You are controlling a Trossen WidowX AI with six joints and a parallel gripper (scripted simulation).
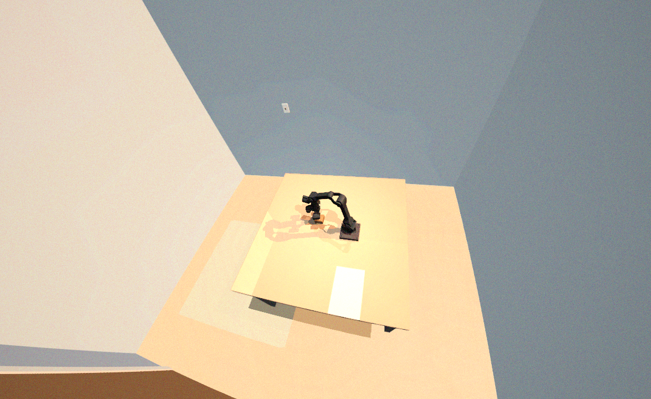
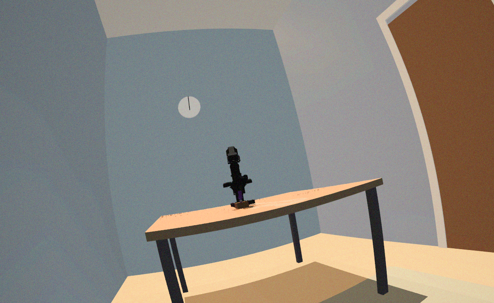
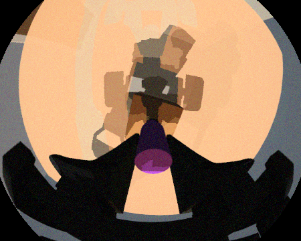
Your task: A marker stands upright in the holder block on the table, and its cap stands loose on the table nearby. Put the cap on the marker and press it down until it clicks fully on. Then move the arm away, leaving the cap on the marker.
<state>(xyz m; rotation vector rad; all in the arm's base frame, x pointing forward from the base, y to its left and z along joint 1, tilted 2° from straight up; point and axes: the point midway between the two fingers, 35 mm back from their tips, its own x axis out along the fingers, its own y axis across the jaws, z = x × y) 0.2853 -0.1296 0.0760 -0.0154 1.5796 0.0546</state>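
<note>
Now: gripper tip right at the marker. Also, from my gripper tip: purple cap 10 mm above; then holder block 60 mm below.
</note>
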